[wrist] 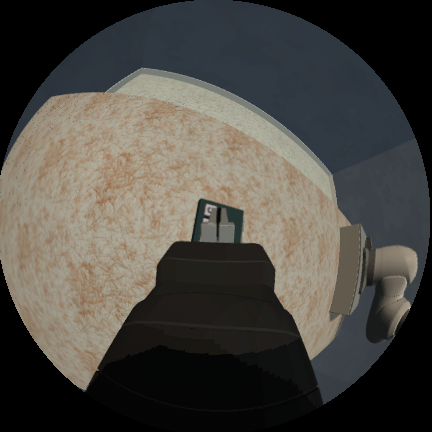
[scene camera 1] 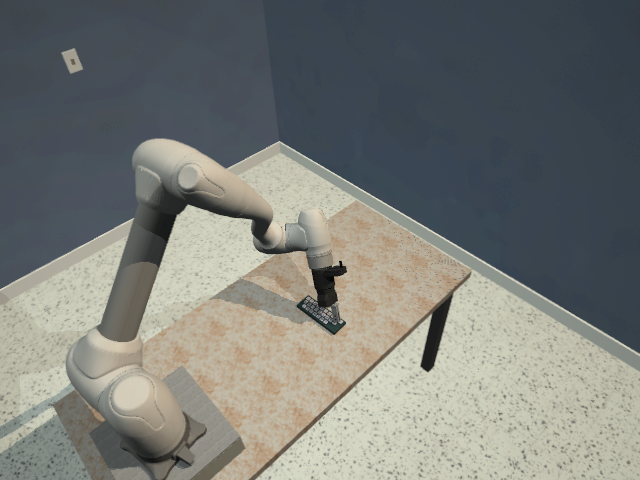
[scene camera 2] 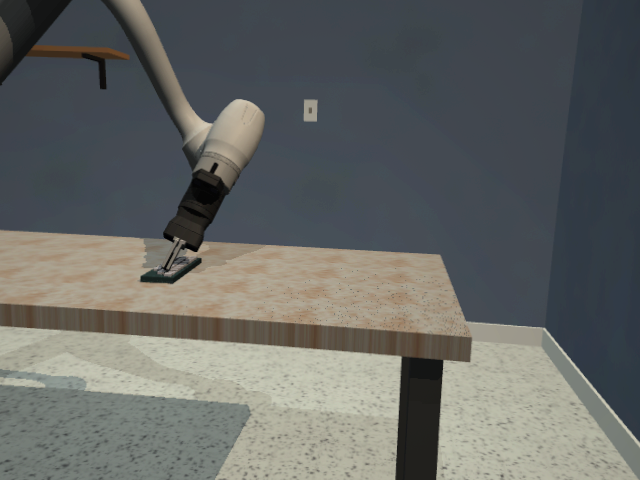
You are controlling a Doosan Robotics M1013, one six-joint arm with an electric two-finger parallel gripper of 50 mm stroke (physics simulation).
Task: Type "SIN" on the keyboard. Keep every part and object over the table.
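Places are measured from the arm's base along level axes (x left, y back, z up), in metres.
Where they show: gripper, fingertip midpoint: (wrist: 218,216) (scene camera 1: 337,321) (scene camera 2: 165,269); arm's base at its link origin: (wrist: 363,267) (scene camera 1: 164,437).
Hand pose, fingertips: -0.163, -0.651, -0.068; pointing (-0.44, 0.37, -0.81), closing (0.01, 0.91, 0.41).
Each offset is from my fingertips to the centre of the thing, as dx, dy, dz. Level surfaces: height alone.
The keyboard @(+0.074, -0.001, -0.015) (scene camera 1: 315,311) (scene camera 2: 156,279) (wrist: 236,216) is a small dark green board with rows of pale keys. It lies flat on the table @(dz -0.023) (scene camera 1: 258,372) (scene camera 2: 320,291) (wrist: 125,175). My gripper (scene camera 1: 338,321) (scene camera 2: 165,269) (wrist: 218,216) is shut and empty, tilted, with its fingertips down at the keys near one end of the keyboard. Whether the tips touch a key or hang just above it, I cannot tell. In the wrist view one pale key @(-0.008, -0.008, -0.009) (wrist: 209,210) with a dark mark shows beside the tips. The fingers and gripper body hide most other keys there, and the letters are too small to read.
The arm's base stands on a grey block (scene camera 1: 227,439) (wrist: 347,270) at one end of the table. The table's long edge (scene camera 1: 361,381) (scene camera 2: 258,328) runs past the keyboard. A wall shelf (scene camera 2: 72,51) shows behind the arm. Walls stand beyond the table.
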